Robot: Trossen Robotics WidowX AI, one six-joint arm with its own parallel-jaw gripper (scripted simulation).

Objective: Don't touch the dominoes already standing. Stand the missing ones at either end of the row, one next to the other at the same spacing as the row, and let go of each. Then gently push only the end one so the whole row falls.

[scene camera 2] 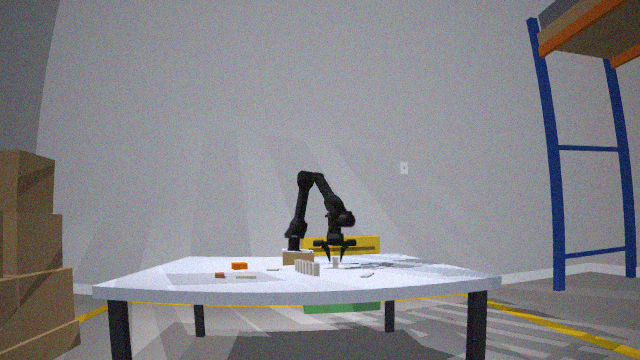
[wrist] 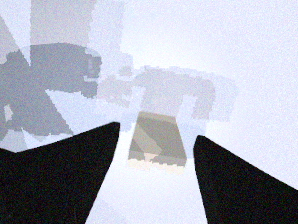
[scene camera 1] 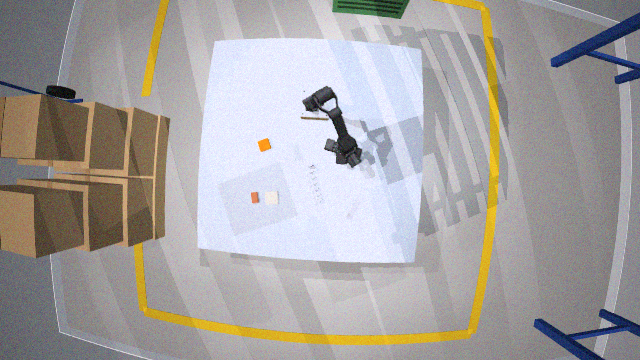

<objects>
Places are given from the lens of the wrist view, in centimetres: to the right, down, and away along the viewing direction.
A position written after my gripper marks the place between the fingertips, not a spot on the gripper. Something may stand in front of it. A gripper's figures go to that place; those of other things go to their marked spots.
my gripper (wrist: pixel 157 136): 0, 1, 10
tan domino (wrist: pixel 156 145): 0, 2, 8
</objects>
